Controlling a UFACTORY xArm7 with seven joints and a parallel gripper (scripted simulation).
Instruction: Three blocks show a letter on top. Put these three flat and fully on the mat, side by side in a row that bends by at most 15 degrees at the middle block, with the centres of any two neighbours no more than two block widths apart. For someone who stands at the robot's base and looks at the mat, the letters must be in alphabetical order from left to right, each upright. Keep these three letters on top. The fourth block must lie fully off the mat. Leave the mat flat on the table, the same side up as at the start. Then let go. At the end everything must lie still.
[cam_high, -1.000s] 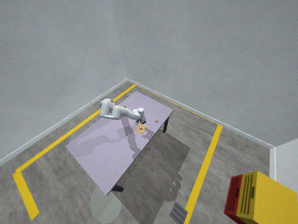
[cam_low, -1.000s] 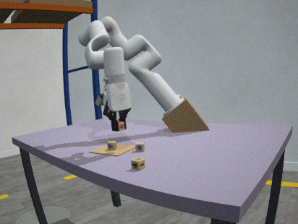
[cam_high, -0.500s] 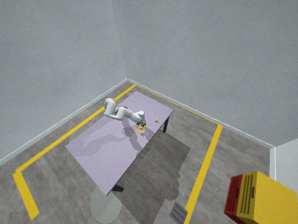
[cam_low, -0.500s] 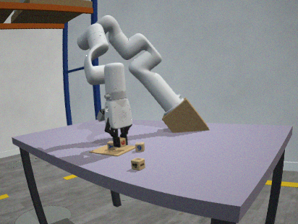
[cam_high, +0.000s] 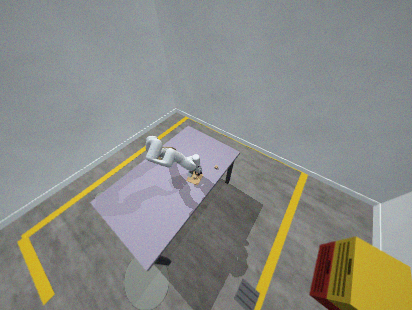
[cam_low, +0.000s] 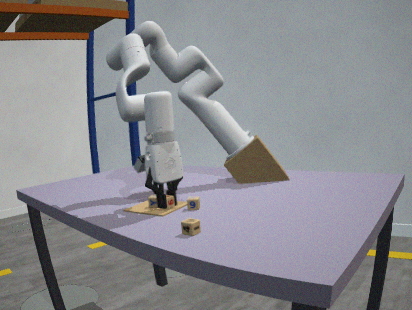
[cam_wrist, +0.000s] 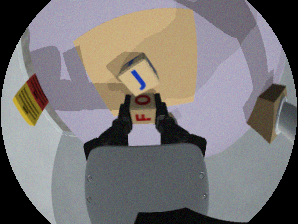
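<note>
My hand is 50 mm to the left of the tan mat, 30 mm above it and 10 mm past it.
</note>
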